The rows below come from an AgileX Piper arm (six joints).
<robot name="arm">
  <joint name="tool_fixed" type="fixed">
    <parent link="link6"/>
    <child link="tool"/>
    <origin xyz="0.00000 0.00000 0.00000" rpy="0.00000 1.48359 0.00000"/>
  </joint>
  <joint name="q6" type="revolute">
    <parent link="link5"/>
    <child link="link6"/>
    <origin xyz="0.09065 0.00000 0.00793" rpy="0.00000 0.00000 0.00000"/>
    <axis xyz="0.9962 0 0.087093"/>
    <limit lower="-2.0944" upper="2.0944"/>
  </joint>
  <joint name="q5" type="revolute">
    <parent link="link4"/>
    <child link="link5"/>
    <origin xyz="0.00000 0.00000 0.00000" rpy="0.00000 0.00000 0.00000"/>
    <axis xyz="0 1 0"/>
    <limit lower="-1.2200" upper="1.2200"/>
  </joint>
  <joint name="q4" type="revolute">
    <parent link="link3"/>
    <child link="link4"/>
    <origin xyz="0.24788 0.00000 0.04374" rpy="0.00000 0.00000 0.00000"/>
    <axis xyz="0.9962 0 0.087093"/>
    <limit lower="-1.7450" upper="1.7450"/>
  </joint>
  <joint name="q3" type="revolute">
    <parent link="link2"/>
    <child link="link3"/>
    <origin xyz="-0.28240 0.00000 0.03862" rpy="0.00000 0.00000 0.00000"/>
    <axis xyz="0 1 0"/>
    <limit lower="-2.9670" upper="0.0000"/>
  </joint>
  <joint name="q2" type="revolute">
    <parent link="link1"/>
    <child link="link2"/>
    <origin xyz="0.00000 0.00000 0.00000" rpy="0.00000 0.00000 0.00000"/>
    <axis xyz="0 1 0"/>
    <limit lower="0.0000" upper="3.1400"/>
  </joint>
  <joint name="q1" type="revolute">
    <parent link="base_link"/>
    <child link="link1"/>
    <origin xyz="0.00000 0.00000 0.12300" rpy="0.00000 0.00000 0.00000"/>
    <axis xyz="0 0 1"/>
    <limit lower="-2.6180" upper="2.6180"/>
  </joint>
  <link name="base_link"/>
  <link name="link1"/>
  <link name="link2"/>
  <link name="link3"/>
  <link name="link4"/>
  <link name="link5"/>
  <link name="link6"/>
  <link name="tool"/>
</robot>
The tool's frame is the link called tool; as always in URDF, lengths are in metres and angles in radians.
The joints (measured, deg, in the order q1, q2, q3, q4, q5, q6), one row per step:
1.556 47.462 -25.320 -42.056 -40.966 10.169
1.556 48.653 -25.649 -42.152 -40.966 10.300
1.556 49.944 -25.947 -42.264 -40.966 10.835
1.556 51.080 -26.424 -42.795 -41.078 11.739
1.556 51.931 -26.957 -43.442 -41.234 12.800
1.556 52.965 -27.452 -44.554 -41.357 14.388
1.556 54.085 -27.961 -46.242 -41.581 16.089
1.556 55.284 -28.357 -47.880 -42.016 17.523
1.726 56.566 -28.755 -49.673 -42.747 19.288
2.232 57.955 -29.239 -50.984 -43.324 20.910
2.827 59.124 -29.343 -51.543 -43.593 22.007
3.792 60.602 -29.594 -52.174 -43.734 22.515
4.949 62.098 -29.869 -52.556 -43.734 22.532
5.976 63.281 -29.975 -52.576 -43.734 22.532
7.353 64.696 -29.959 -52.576 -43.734 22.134
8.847 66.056 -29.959 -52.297 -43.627 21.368
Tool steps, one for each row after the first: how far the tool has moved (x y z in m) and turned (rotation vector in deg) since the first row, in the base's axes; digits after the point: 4 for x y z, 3 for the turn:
0.0044 0.0002 -0.0016 -0.003 0.920 0.060
0.0091 0.0004 -0.0038 0.322 2.158 0.216
0.0132 0.0010 -0.0048 0.602 3.144 0.653
0.0163 0.0017 -0.0047 0.924 3.836 1.187
0.0199 0.0028 -0.0058 1.246 5.026 1.948
0.0235 0.0043 -0.0074 1.139 6.293 2.965
0.0272 0.0060 -0.0098 0.903 7.510 4.052
0.0307 0.0085 -0.0124 0.864 8.821 5.632
0.0345 0.0118 -0.0149 1.099 10.219 7.255
0.0374 0.0146 -0.0185 1.524 11.708 8.398
0.0411 0.0188 -0.0227 1.310 13.148 9.734
0.0447 0.0236 -0.0270 0.842 14.402 10.999
0.0472 0.0277 -0.0308 0.696 15.492 12.011
0.0495 0.0332 -0.0363 0.167 16.717 13.307
0.0515 0.0390 -0.0414 -0.486 17.723 14.499

